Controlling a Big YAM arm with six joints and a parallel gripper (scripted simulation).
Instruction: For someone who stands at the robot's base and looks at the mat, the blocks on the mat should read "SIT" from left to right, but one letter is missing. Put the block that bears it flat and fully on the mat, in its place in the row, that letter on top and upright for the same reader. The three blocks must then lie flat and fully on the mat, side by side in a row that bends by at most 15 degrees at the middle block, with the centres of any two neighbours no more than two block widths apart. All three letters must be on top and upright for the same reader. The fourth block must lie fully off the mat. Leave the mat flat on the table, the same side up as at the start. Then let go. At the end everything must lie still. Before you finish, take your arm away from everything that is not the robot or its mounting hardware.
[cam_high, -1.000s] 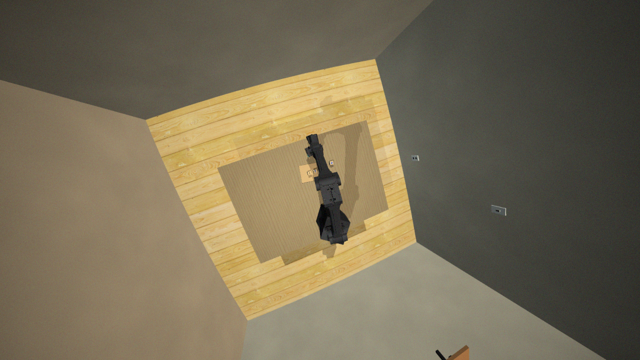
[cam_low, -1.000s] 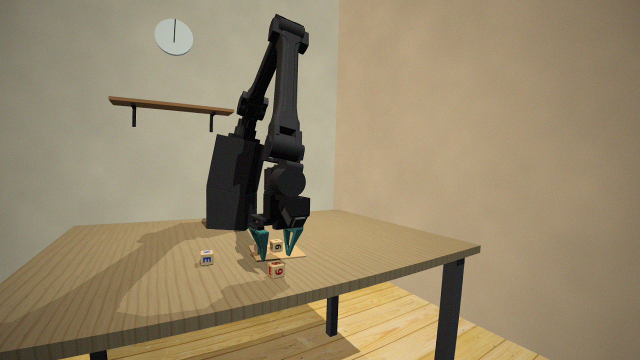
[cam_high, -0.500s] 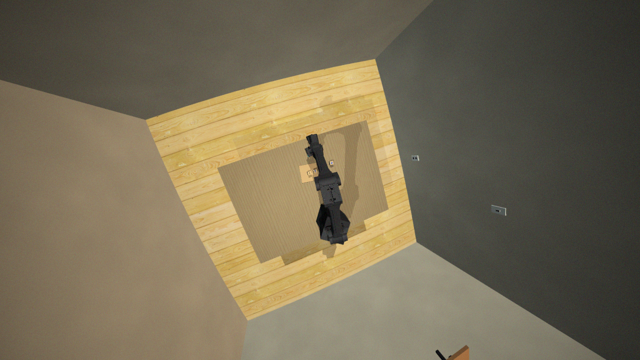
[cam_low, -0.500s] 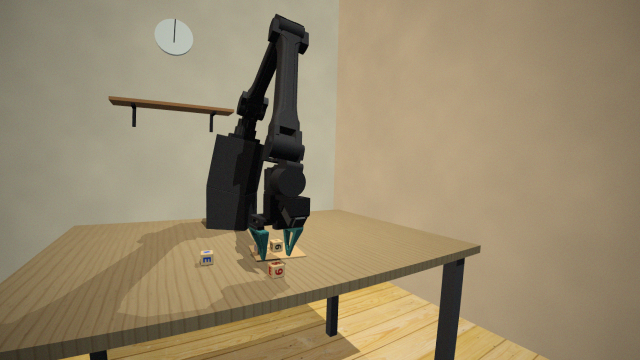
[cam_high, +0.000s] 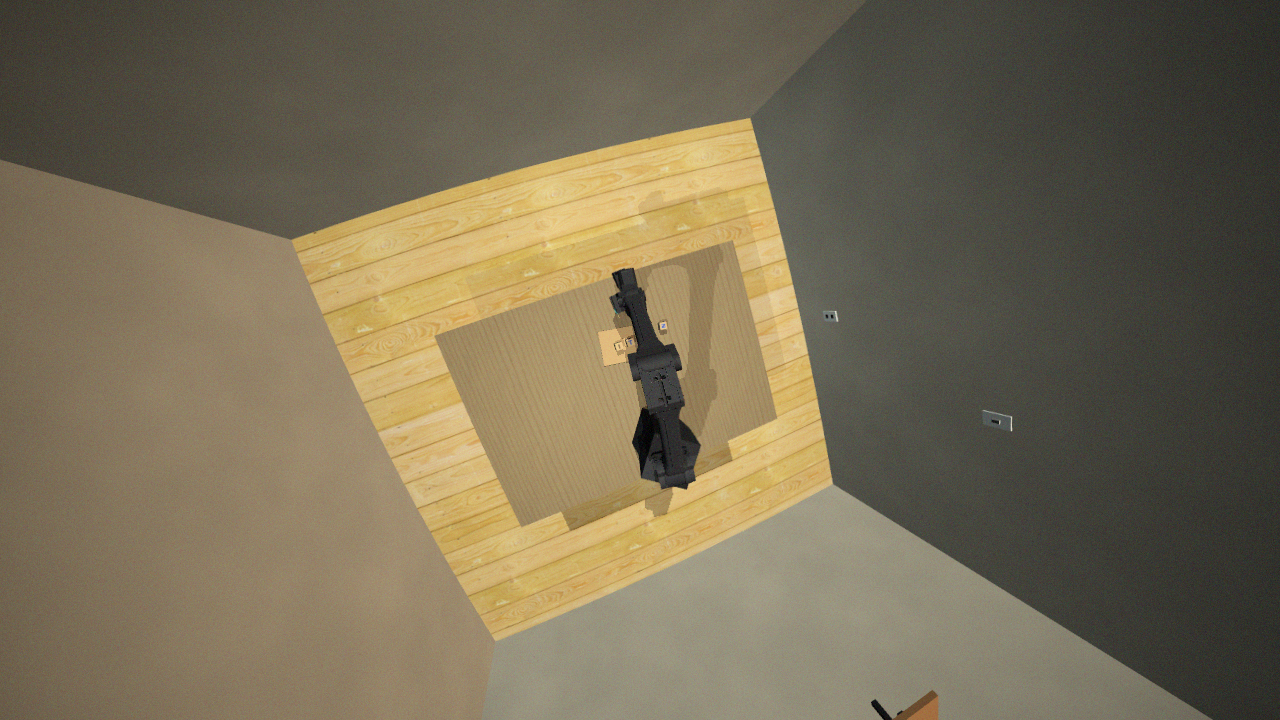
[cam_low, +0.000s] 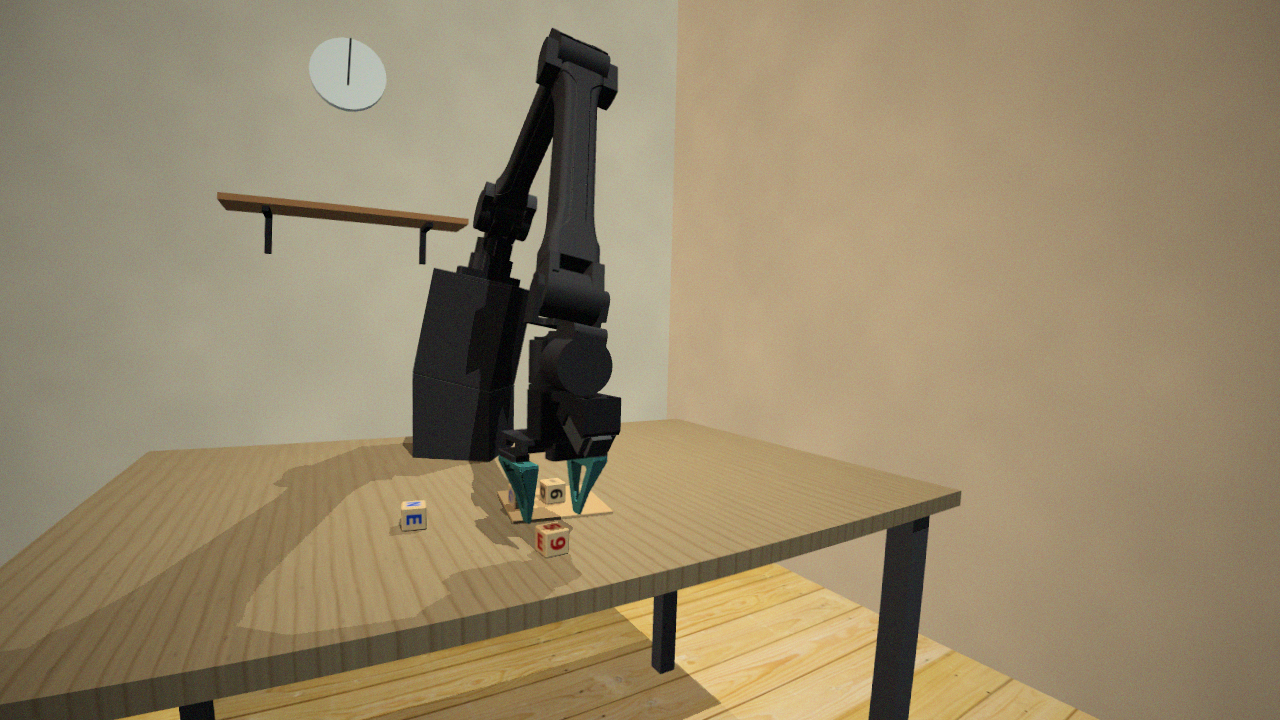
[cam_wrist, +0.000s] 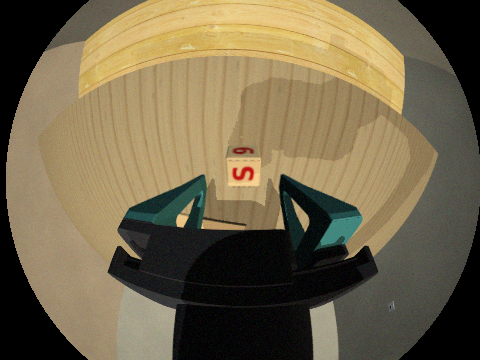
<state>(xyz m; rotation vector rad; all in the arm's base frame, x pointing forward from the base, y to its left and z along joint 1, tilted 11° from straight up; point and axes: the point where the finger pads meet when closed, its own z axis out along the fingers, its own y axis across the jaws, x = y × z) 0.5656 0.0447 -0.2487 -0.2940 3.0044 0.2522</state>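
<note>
The letter block lies 30 mm below my hand. The rest, counted from my hand: tan mat (170 mm behind, 50 mm to the left, 50 mm below).
</note>
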